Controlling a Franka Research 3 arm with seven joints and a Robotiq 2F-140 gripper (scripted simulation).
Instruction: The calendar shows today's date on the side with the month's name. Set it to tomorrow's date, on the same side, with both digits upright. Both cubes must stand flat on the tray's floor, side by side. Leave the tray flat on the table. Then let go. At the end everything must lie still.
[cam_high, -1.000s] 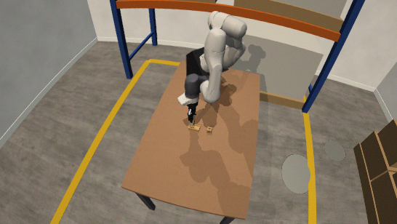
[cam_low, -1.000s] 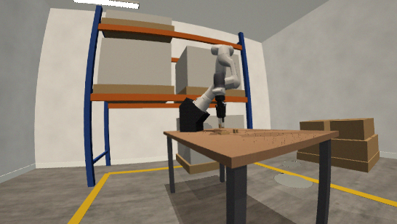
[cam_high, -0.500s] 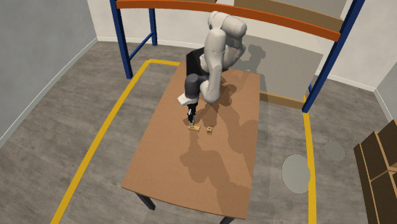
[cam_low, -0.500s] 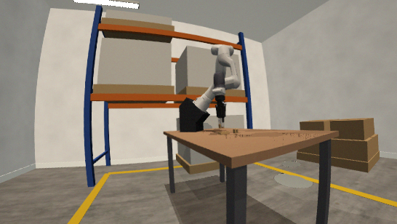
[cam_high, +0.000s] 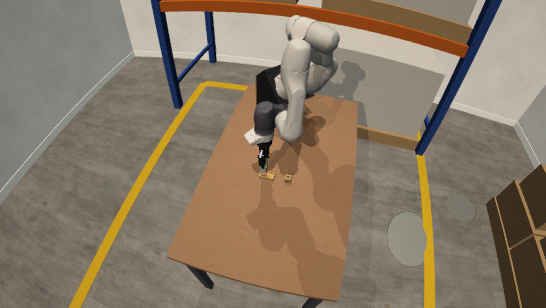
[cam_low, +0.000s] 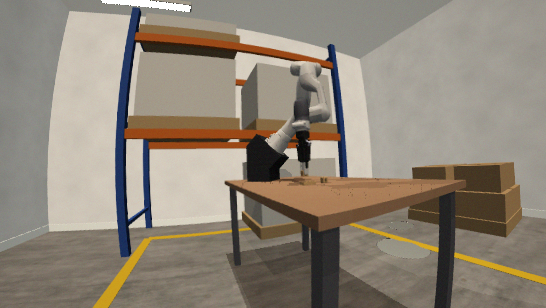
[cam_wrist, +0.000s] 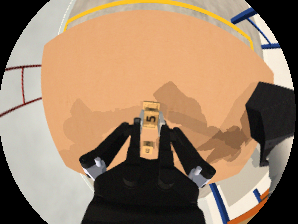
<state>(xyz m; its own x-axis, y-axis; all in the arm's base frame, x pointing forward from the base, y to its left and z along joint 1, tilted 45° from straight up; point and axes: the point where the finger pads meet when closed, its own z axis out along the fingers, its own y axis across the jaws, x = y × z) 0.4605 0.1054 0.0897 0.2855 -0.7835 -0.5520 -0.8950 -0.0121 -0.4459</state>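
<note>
The wooden tray lies 8 cm below my hand, 2 cm to the left of it and 1 cm behind it.
</note>
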